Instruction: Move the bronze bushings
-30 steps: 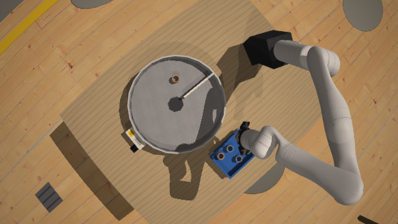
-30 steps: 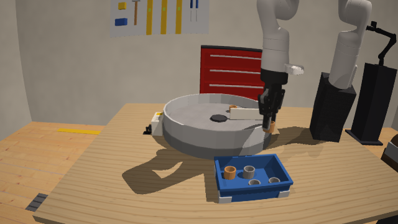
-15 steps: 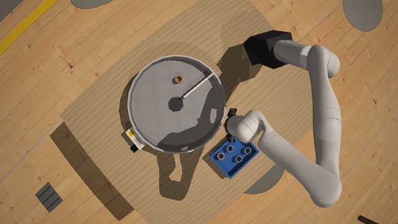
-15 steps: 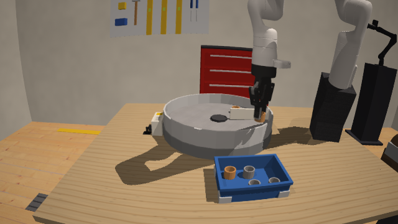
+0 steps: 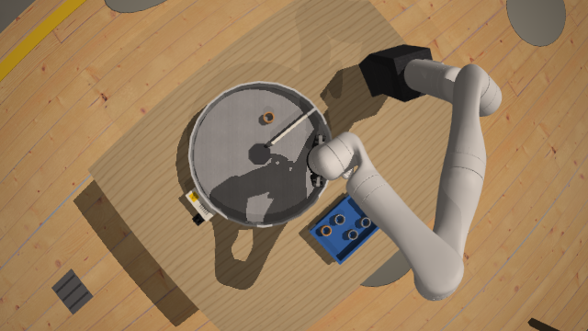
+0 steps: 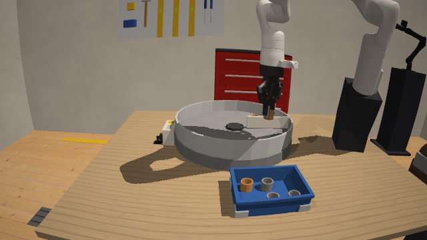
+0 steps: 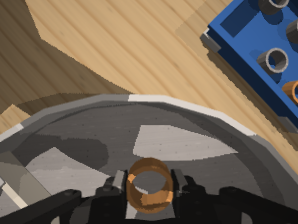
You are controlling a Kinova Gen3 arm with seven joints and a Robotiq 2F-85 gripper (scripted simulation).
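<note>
Right now my hand is 110 mm short of the grey turntable disc, 100 mm to the left of it and 110 mm above it. The rest, counted from my hand: blue crate (230 mm to the left, 130 mm below).
</note>
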